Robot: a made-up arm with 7 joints.
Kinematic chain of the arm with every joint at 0, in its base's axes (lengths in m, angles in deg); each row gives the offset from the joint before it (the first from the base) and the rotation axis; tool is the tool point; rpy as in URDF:
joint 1: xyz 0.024 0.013 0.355 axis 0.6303 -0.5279 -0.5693
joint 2: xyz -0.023 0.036 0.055 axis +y
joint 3: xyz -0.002 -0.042 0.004 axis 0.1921 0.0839 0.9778
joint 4: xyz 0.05 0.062 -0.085 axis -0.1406 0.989 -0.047
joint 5: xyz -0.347 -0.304 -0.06 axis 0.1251 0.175 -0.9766
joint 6: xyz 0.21 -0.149 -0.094 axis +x
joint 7: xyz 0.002 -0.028 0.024 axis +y
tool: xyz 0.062 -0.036 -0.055 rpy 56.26 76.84 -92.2
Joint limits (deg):
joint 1: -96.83..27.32
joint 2: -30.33..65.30
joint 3: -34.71..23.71
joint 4: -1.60..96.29
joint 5: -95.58..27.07
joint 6: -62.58..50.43
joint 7: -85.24..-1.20
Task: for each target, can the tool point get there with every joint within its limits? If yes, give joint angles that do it. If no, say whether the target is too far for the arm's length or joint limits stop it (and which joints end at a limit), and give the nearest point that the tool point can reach.
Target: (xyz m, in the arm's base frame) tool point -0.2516 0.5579 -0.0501
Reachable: no: joint limits stop it (at a limit: joint 1, joint 3, joint 4, joint 5, joint 6, joint 7) | nearest point -0.1122 0.1672 0.2183 | short by 0.494 m
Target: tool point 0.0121 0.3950 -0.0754
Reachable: no: joint limits stop it (at a limit: joint 1, joint 4, joint 5, joint 6, joint 7) | nearest point -0.0076 0.1538 0.1835 | short by 0.354 m
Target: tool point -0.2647 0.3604 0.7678
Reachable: no: joint limits stop it (at a limit: joint 1, joint 2, joint 4, joint 5, joint 6, joint 7) | nearest point -0.0976 0.1703 0.5704 | short by 0.321 m
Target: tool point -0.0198 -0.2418 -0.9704
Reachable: no: too far | nearest point -0.1630 -0.1854 -0.1900 | short by 0.795 m
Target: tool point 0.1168 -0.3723 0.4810
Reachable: yes | joints -54.77 -14.67 -13.66 37.59 -13.81 32.21 -22.86
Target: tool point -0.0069 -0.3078 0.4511
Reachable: yes | joints -21.07 14.90 -3.72 73.46 -27.12 8.81 -23.24
